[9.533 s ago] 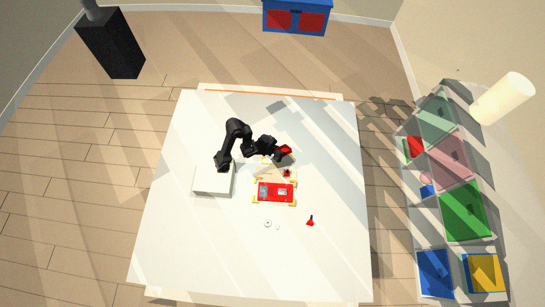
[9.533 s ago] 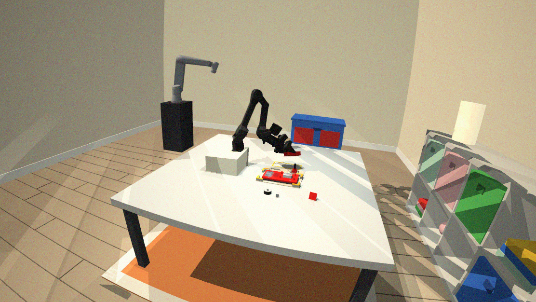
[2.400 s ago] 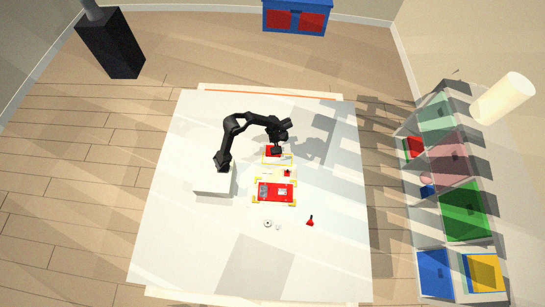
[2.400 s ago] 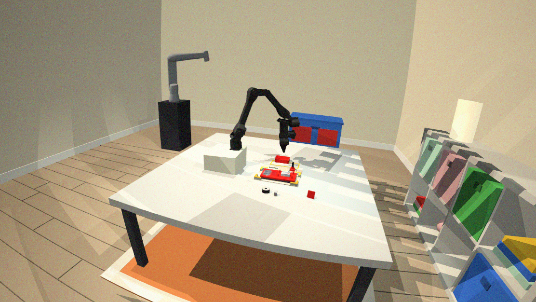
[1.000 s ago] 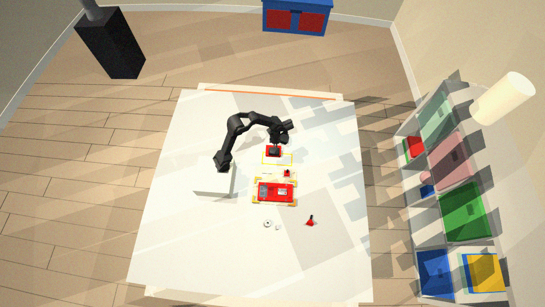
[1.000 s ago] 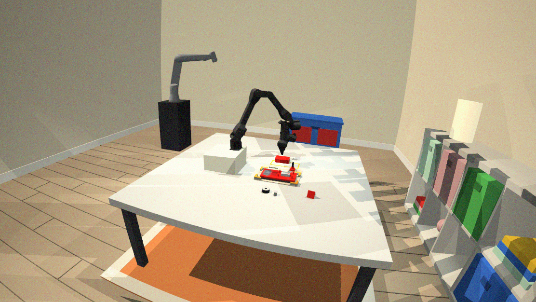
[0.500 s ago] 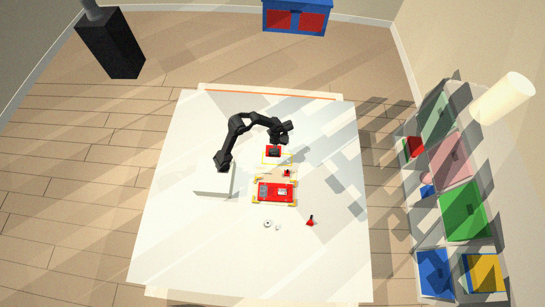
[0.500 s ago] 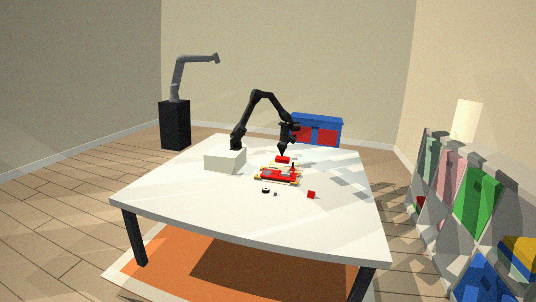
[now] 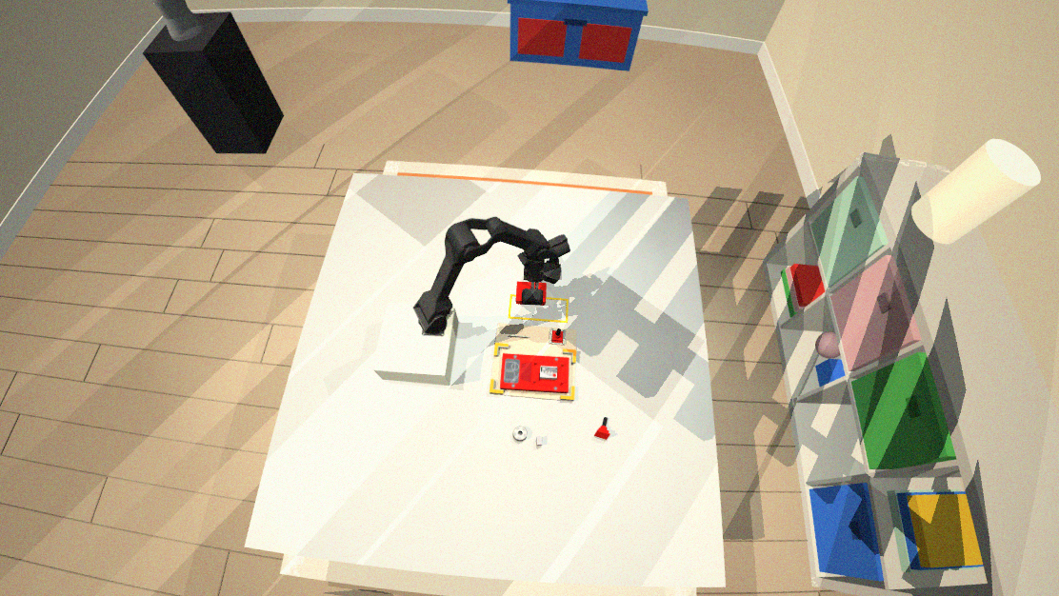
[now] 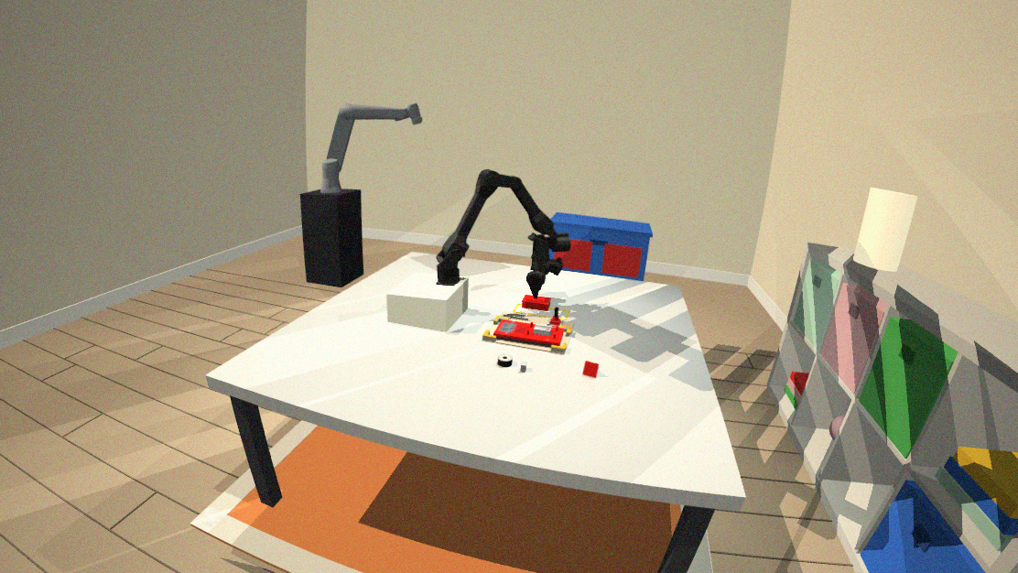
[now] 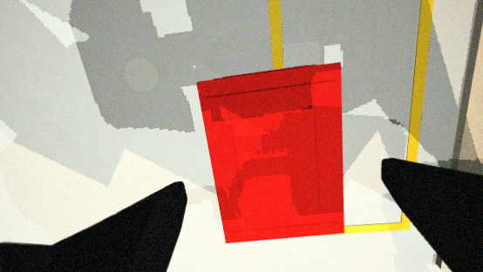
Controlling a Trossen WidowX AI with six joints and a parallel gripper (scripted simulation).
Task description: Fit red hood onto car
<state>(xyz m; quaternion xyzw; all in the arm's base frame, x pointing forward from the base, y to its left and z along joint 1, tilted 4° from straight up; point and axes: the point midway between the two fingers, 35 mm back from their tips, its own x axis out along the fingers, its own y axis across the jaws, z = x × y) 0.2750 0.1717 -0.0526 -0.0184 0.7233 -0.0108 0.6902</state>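
The red hood is 30 mm below my gripper tip. From my gripper tip the other things lie so: grey engine block 260 mm to the right, 60 mm ahead, 20 mm below.
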